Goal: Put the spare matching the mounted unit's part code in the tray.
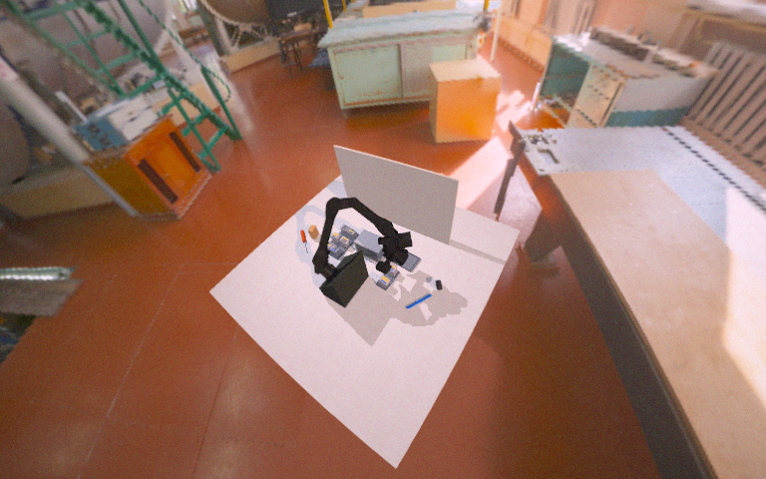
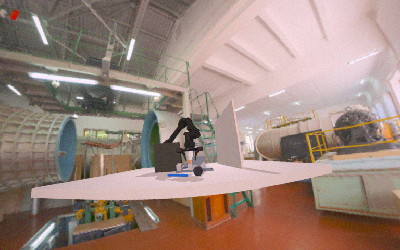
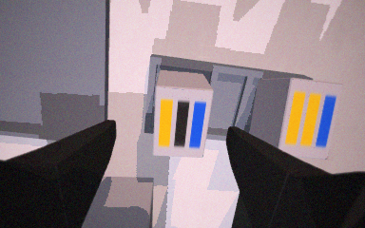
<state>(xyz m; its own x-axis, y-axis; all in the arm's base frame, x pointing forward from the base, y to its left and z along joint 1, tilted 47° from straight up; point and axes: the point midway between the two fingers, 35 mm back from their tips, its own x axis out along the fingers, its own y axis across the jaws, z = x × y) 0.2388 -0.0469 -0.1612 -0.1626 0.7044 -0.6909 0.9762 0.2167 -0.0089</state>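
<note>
Right now my gripper tip is 10 mm past the grey spare and 30 mm above it. The rest, counted from my gripper tip: blue pen: 50 mm behind, 200 mm to the right, 60 mm below; then grey mounted unit: 40 mm ahead, 190 mm to the left, 20 mm below; then flat grey tray: 100 mm ahead, 60 mm below.
</note>
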